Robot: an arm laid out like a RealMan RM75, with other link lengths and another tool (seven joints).
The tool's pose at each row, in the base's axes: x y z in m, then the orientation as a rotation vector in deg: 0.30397 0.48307 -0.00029 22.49 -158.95 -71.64; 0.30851 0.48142 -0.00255 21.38 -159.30 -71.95; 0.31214 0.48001 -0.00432 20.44 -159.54 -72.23; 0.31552 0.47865 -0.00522 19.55 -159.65 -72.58; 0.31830 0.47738 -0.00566 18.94 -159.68 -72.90; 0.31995 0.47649 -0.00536 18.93 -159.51 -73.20; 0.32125 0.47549 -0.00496 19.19 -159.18 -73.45; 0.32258 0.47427 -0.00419 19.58 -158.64 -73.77; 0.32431 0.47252 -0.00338 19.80 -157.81 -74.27; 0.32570 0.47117 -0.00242 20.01 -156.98 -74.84; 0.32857 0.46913 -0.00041 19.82 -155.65 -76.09; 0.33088 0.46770 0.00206 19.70 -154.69 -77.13
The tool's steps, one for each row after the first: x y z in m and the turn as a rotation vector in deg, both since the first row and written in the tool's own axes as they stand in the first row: -0.00386 -0.00365 -0.00047 -0.08 -0.60 0.55; -0.00693 -0.00659 -0.00093 -0.17 -1.07 1.03; -0.00980 -0.00881 -0.00190 -0.35 -1.46 1.49; -0.01214 -0.01050 -0.00300 -0.54 -1.73 1.81; -0.01351 -0.01118 -0.00413 -0.76 -1.73 1.81; -0.01451 -0.01177 -0.00534 -1.01 -1.53 1.69; -0.01551 -0.01224 -0.00697 -1.37 -1.16 1.53; -0.01675 -0.01310 -0.00908 -1.95 -0.68 1.53; -0.01778 -0.01352 -0.01093 -2.57 -0.23 1.52; -0.02009 -0.01390 -0.01424 -3.76 0.24 1.76; -0.02204 -0.01343 -0.01732 -4.70 0.50 1.89
